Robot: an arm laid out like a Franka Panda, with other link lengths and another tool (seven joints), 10 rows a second.
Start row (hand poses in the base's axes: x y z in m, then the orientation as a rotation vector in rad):
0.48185, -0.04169, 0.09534, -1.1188, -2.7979, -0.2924
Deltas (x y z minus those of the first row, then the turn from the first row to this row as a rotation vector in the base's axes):
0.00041, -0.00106, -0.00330, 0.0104, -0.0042, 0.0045
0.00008, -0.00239, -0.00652, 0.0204, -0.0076, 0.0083
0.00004, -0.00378, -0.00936, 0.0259, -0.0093, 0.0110
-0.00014, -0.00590, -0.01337, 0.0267, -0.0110, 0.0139
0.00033, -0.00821, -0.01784, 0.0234, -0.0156, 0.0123
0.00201, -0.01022, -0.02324, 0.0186, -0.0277, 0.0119
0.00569, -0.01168, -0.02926, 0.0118, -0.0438, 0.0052
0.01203, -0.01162, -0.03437, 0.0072, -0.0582, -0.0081
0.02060, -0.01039, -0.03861, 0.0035, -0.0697, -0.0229
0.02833, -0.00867, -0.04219, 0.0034, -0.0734, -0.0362
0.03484, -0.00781, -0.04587, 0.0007, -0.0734, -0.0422
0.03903, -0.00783, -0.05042, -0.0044, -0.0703, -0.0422
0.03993, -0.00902, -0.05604, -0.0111, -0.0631, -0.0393
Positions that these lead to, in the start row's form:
0.48226, -0.04275, 0.09204, -1.1108, -2.7989, -0.3089
0.48193, -0.04408, 0.08882, -1.1038, -2.7989, -0.3243
0.48189, -0.04547, 0.08598, -1.0990, -2.7991, -0.3326
0.48171, -0.04759, 0.08197, -1.0950, -2.8015, -0.3346
0.48218, -0.04990, 0.07750, -1.0987, -2.8063, -0.3332
0.48386, -0.05191, 0.07210, -1.1022, -2.8188, -0.3346
0.48754, -0.05337, 0.06608, -1.1158, -2.8327, -0.3365
0.49388, -0.05331, 0.06097, -1.1384, -2.8408, -0.3410
0.50245, -0.05208, 0.05673, -1.1626, -2.8451, -0.3449
0.51018, -0.05036, 0.05315, -1.1826, -2.8416, -0.3485
0.51669, -0.04950, 0.04947, -1.1920, -2.8398, -0.3453
0.52088, -0.04952, 0.04492, -1.1926, -2.8396, -0.3362
0.52178, -0.05071, 0.03930, -1.1886, -2.8380, -0.3218

